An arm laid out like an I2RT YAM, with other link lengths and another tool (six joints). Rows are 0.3 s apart.
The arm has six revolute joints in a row. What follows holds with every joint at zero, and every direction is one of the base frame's.
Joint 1 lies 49 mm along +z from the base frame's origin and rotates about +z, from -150 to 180 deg.
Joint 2 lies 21.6 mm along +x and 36.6 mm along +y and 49.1 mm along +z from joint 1 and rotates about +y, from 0 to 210 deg.
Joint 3 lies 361.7 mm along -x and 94.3 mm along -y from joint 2 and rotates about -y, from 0 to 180 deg.
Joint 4 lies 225.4 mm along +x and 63.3 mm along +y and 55.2 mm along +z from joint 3 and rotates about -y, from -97 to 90 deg.
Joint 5 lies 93.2 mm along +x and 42.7 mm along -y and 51 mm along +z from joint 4 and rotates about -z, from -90 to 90 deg.
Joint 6 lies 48.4 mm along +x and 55.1 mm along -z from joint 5 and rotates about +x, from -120 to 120 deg.
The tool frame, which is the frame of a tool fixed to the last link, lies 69 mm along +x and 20 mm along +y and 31 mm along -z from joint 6; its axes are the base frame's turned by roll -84.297, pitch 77.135 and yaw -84.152 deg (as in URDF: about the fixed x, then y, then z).
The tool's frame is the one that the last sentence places.
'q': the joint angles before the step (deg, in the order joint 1, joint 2, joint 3, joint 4, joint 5, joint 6). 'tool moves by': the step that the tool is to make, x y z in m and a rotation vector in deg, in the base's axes. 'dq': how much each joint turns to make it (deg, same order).
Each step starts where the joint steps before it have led.
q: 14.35, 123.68, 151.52, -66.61, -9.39, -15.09
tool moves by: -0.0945, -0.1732, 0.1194, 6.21, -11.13, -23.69
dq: -20.39, -16.11, -0.76, -2.82, -0.02, 6.41
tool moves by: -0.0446, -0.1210, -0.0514, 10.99, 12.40, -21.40
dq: -18.58, -0.69, -8.85, -5.26, -1.48, 7.81
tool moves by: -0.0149, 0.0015, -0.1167, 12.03, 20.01, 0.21
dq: -1.48, 0.31, -23.79, 0.89, -2.82, 0.14
